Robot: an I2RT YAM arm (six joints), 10 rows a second.
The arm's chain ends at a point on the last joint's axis. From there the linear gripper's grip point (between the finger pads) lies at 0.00 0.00 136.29 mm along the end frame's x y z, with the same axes.
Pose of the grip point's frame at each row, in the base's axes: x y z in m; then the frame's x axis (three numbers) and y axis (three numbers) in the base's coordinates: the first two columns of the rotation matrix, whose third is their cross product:
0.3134 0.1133 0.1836 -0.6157 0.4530 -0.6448 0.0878 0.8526 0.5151
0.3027 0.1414 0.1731 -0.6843 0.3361 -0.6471 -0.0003 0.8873 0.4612
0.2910 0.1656 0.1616 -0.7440 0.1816 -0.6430 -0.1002 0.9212 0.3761
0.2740 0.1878 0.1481 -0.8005 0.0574 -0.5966 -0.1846 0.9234 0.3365
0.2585 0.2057 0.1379 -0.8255 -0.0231 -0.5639 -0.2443 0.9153 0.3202
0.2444 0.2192 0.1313 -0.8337 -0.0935 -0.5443 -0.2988 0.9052 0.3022
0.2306 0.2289 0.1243 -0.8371 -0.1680 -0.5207 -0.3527 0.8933 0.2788
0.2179 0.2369 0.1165 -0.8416 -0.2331 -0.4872 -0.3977 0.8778 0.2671
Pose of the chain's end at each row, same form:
0.2067 0.0778 0.2606 -0.6157 0.4530 -0.6448 0.0878 0.8526 0.5151
0.2033 0.0984 0.2558 -0.6843 0.3361 -0.6471 -0.0003 0.8873 0.4612
0.2010 0.1187 0.2525 -0.7440 0.1816 -0.6430 -0.1002 0.9212 0.3761
0.1963 0.1361 0.2474 -0.8005 0.0574 -0.5966 -0.1846 0.9234 0.3365
0.1892 0.1509 0.2416 -0.8255 -0.0231 -0.5639 -0.2443 0.9153 0.3202
0.1811 0.1627 0.2380 -0.8337 -0.0935 -0.5443 -0.2988 0.9052 0.3022
0.1736 0.1721 0.2343 -0.8371 -0.1680 -0.5207 -0.3527 0.8933 0.2788
0.1681 0.1799 0.2298 -0.8416 -0.2331 -0.4872 -0.3977 0.8778 0.2671

